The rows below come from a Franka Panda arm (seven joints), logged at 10 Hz.
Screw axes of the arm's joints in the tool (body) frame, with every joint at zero. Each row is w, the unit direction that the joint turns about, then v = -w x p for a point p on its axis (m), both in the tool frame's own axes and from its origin. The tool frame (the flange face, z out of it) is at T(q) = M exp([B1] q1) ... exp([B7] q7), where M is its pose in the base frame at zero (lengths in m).
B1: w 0 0 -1 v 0 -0.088 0
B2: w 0 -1 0 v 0.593 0 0.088
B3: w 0 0 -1 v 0 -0.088 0
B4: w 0 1 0 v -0.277 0 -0.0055
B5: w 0 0 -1 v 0 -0.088 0
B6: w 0 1 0 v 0.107 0 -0.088
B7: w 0 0 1 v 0 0 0
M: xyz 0.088 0 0.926 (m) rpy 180 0 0 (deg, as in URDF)
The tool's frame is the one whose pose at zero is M.
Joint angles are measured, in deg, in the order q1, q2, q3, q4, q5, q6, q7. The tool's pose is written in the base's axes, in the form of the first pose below.
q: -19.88 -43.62 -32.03 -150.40 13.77 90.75 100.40
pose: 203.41 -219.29 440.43 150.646 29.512 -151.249
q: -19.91 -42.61 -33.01 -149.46 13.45 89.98 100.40
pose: 200.98 -226.57 439.94 149.658 29.198 -152.283
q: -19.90 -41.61 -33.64 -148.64 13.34 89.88 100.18
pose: 200.71 -233.05 439.73 149.387 29.053 -152.915
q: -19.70 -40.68 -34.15 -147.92 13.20 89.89 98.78
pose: 201.49 -238.20 439.33 149.829 29.442 -152.049
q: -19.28 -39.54 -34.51 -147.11 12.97 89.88 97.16
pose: 203.99 -242.58 438.67 150.398 29.649 -150.608
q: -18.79 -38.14 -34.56 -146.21 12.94 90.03 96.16
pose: 208.91 -246.16 438.16 150.754 29.420 -149.614
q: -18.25 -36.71 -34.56 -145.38 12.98 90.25 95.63
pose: 214.53 -249.07 437.09 150.843 28.963 -149.044
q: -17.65 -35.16 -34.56 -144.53 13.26 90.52 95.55
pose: 221.10 -251.67 435.71 150.602 28.414 -149.030
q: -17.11 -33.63 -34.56 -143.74 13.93 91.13 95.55
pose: 228.33 -254.45 434.39 150.483 28.179 -149.378
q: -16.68 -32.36 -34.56 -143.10 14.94 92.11 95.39
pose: 235.43 -257.25 433.70 150.748 28.473 -149.811
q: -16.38 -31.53 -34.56 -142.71 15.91 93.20 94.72
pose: 241.03 -259.52 433.48 151.491 29.219 -149.722
